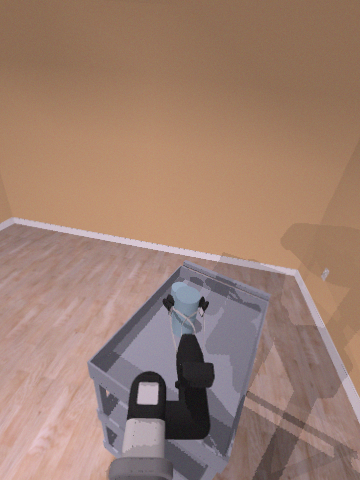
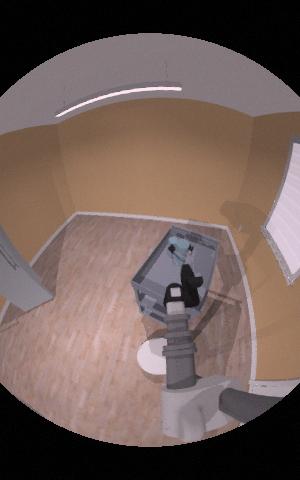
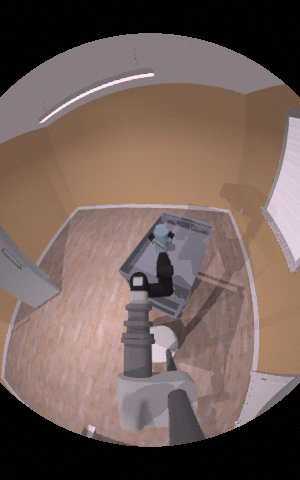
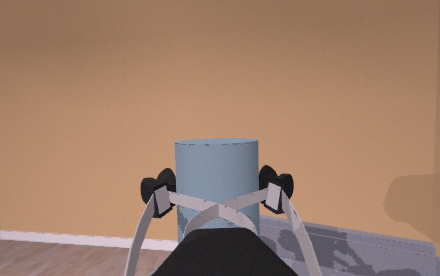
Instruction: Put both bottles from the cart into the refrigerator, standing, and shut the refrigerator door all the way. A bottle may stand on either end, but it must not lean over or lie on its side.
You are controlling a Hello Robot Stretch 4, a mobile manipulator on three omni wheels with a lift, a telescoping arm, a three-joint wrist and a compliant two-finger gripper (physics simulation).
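Places are measured from the robot's base along level axes (x back, y right, z up), in centimetres.
Where they show: robot's base, link origin: (image 2: 157, 354) (image 3: 157, 342).
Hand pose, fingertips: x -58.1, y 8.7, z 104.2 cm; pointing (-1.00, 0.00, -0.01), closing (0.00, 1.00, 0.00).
Each offset is from my fingertips to the top centre of the thing. "spot": to the spot under its first point.
My gripper (image 1: 186, 304) (image 2: 181, 250) (image 3: 161, 238) (image 4: 217, 182) is shut on a light-blue cylindrical bottle @[dx +3.3, dy +0.0, dz +4.4 cm] (image 1: 188, 296) (image 4: 217, 165), with one finger on each side. The bottle is upright and raised above the tray of the grey cart (image 1: 135, 325) (image 2: 200, 270) (image 3: 190, 270). The second light-blue bottle @[dx -18.7, dy +0.4, dz -13.3 cm] (image 1: 177, 286) (image 2: 173, 240) stands behind it near the cart's far left corner, mostly hidden by the held one. A grey body with a handle, seemingly the refrigerator (image 2: 25, 287) (image 3: 30, 275), shows in part at the left edge; its inside does not show.
The cart has raised rims and lower shelves. Orange walls stand behind it and to its right. A white round thing (image 2: 150, 356) (image 3: 166, 345) is low under my arm. A bright window @[spot: dx -33.8, dy +131.8, dz +21.4 cm] (image 2: 286, 205) (image 3: 289, 185) is on the right wall. Wood floor lies left of the cart.
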